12 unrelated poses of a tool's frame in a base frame.
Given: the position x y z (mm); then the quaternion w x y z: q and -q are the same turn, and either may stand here.
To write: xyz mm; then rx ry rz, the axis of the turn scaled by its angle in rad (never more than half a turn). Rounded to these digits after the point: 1 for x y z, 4 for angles.
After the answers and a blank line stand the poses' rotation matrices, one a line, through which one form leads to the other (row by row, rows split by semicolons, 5 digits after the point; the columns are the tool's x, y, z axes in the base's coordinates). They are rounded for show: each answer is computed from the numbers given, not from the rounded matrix.
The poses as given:
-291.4 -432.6 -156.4 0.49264 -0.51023 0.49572 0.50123
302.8 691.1 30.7 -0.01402 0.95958 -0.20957 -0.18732
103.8 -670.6 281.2 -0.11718 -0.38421 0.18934 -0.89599
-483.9 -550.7 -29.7 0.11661 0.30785 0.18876 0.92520
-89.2 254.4 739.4 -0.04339 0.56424 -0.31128 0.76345
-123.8 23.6 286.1 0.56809 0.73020 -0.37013 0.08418
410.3 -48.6 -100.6 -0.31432 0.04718 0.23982 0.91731
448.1 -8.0 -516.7 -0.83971 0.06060 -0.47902 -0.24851
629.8 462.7 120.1 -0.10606 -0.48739 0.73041 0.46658
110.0 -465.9 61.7 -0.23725 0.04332 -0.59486 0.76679
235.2 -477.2 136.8 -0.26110 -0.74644 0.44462 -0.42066
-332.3 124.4 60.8 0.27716 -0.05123 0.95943 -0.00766
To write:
-291.4 -432.6 -156.4 -1.2379 1.2027 1.2161
302.8 691.1 30.7 -2.9880 0.6526 0.5833
103.8 -670.6 281.2 1.1245 -0.5542 2.6224
-483.9 -550.7 -29.7 0.9013 0.5527 2.7088
-89.2 254.4 739.4 -1.7253 0.9518 -2.3344
-123.8 23.6 286.1 1.7153 -0.8695 0.1977
410.3 -48.6 -100.6 -0.1244 -0.6321 -2.4178
448.1 -8.0 -516.7 -0.1281 1.0128 0.5254
629.8 462.7 120.1 1.4357 -2.1516 -1.3744
110.0 -465.9 61.7 -0.1187 1.6304 -2.1016
235.2 -477.2 136.8 2.0208 -1.2037 1.1388
-332.3 124.4 60.8 -0.1376 2.5762 -0.0206

0.00606 -0.99972 -0.02306; -0.01201 -0.02313 0.99966; -0.99991 -0.00578 -0.01215
0.84198 -0.40745 -0.35362; -0.39695 -0.91177 0.10542; -0.36537 0.05161 -0.92943
-0.67730 -0.35548 0.64413; 0.06449 -0.90084 -0.42934; 0.73287 -0.24925 0.63306
-0.78326 -0.09956 0.61367; 0.33200 -0.90154 0.27749; 0.52563 0.42108 0.73919
-0.35950 -0.28502 0.88855; -0.41753 -0.80244 -0.42633; 0.83452 -0.52426 0.16948
0.71184 -0.63618 -0.29760; -0.44489 -0.08056 -0.89195; 0.54347 0.76732 -0.34038
-0.79795 0.59929 -0.06420; -0.55403 -0.68738 0.46964; 0.23732 0.41032 0.88052
0.41757 -0.47541 0.77435; 0.35929 0.86914 0.33985; -0.83459 0.13631 0.53374
-0.50240 -0.61302 -0.60975; -0.81097 0.08950 0.57821; -0.29988 0.78498 -0.54211
-0.88367 0.31231 0.34870; -0.41538 -0.17970 -0.89172; -0.21583 -0.93283 0.28852
0.25071 -0.88344 0.39582; -0.44410 -0.46827 -0.76387; 0.86019 0.01572 -0.50974
-0.84112 -0.09406 0.53261; -0.10255 0.99463 0.01370; -0.53104 -0.04310 -0.84625

